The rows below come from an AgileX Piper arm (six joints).
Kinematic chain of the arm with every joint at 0, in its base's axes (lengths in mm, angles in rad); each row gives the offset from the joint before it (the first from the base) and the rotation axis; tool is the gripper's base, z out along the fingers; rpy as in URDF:
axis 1: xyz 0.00 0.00 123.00 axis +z
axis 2: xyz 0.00 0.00 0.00 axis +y
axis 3: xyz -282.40 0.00 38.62 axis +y
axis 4: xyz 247.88 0.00 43.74 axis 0.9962 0 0.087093
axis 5: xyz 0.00 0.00 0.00 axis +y
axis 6: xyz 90.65 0.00 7.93 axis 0.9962 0 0.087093
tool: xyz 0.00 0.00 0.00 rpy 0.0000 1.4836 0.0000
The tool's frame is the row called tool.
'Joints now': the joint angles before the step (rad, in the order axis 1, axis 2, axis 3, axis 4, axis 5, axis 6). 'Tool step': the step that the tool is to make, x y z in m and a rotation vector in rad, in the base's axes. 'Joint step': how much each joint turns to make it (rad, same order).
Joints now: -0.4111 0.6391 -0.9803 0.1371 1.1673 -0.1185
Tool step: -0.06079 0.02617 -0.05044 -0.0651 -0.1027 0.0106
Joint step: -0.0001 -0.3562 0.2385 -0.0036 0.0000 -0.0199
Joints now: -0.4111 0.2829 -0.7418 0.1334 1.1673 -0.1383
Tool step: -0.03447 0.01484 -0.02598 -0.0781 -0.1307 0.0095
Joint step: 0.0000 -0.2421 0.0936 -0.0021 0.0000 -0.0208
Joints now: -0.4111 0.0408 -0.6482 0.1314 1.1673 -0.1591
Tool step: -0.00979 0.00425 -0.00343 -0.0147 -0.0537 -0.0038
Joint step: 0.0001 -0.0630 0.0068 -0.0001 0.0000 0.0090
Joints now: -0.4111 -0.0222 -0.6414 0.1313 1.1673 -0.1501
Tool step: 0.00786 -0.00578 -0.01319 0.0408 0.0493 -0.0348
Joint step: 0.0000 0.0086 0.0533 -0.0257 -0.0049 0.0408
